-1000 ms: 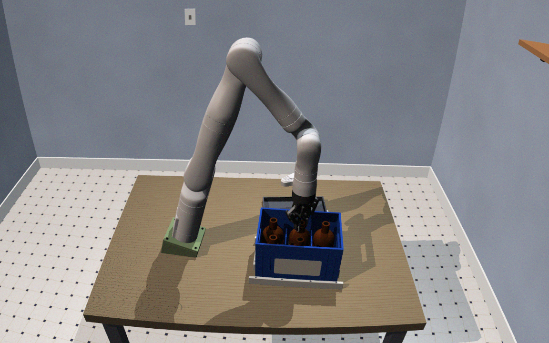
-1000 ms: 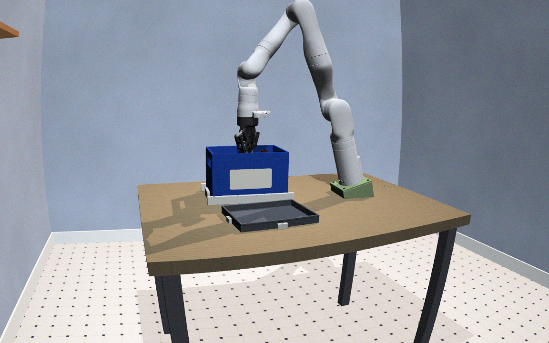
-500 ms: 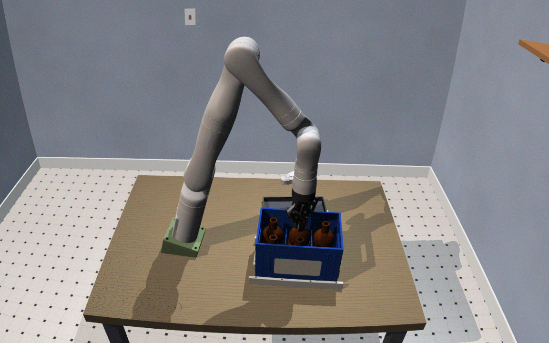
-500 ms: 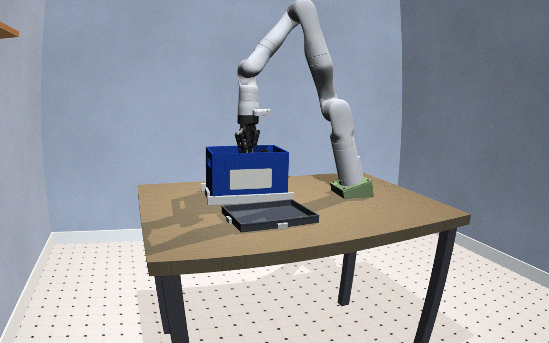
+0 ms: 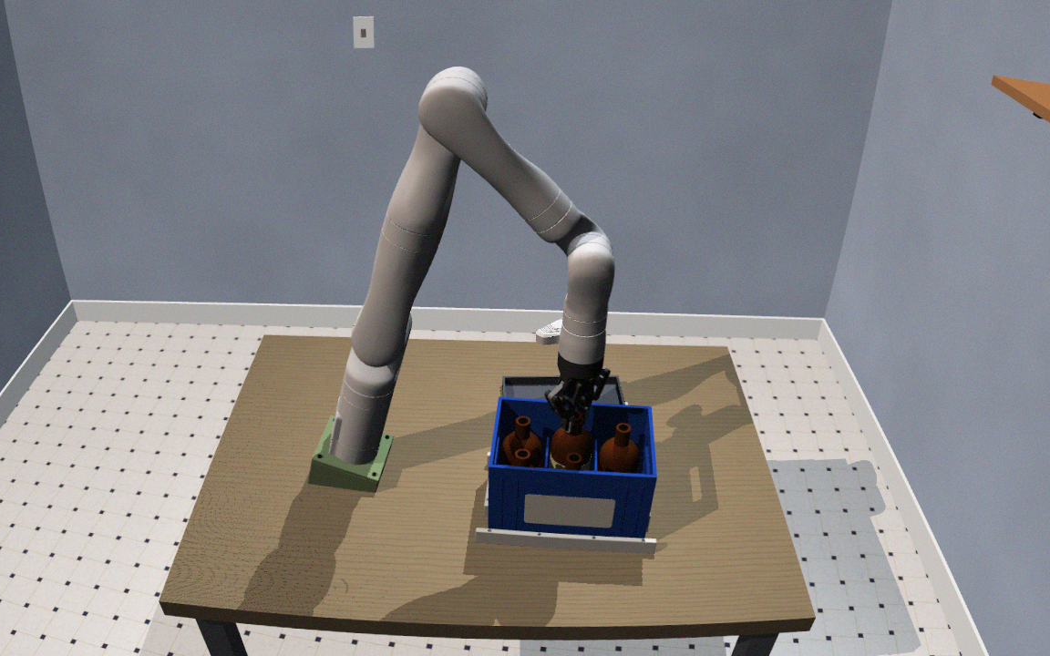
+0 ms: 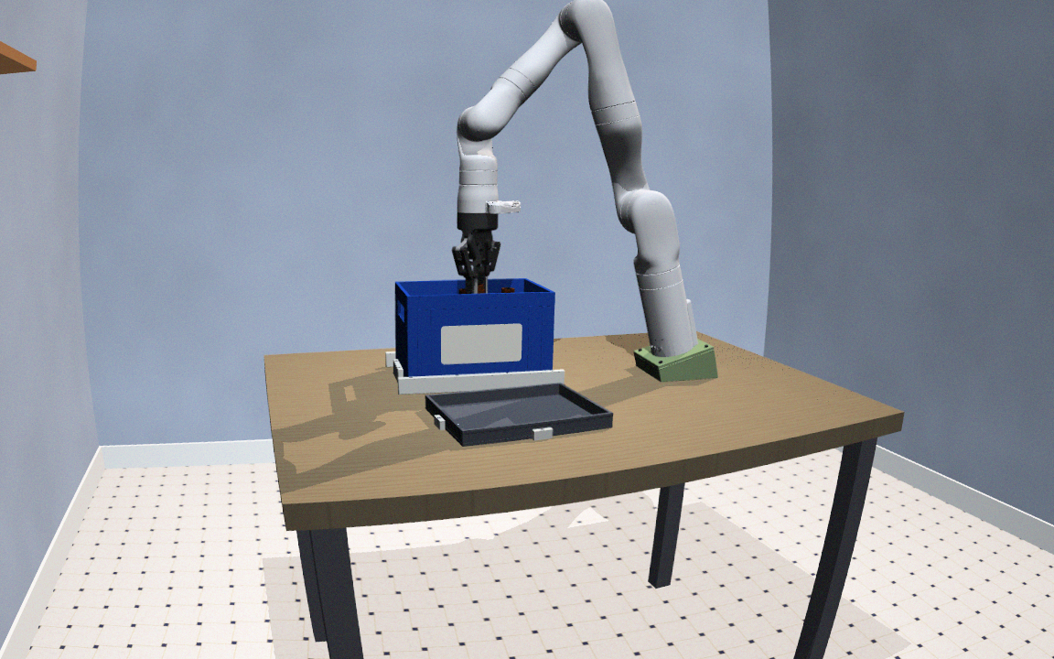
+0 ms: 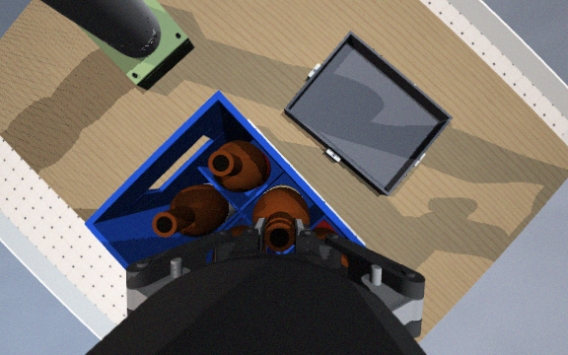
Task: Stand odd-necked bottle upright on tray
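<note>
My gripper is now 10 mm past the blue crate, 40 mm to the left of it and 100 mm above it. From my hand the other things lie so: dark grey tray (20 mm ahead, 230 mm to the left, 170 mm below).
</note>
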